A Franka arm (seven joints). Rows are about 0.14 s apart.
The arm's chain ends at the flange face. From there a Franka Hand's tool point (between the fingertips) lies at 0.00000 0.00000 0.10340 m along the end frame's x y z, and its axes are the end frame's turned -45 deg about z.
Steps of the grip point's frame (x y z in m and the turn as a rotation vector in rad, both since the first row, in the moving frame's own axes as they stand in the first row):
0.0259, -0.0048, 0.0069, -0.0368, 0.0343, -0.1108
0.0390, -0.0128, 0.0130, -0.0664, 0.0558, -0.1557
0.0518, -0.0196, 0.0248, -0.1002, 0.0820, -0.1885
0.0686, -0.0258, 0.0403, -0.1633, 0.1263, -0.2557
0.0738, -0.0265, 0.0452, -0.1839, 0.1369, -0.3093
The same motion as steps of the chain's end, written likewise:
0.0097, -0.0216, 0.0070, -0.0018, 0.0503, -0.1108
0.0096, -0.0367, 0.0134, -0.0075, 0.0864, -0.1557
0.0094, -0.0506, 0.0257, -0.0129, 0.1288, -0.1885
0.0091, -0.0667, 0.0425, -0.0262, 0.2048, -0.2557
0.0100, -0.0707, 0.0479, -0.0332, 0.2268, -0.3093

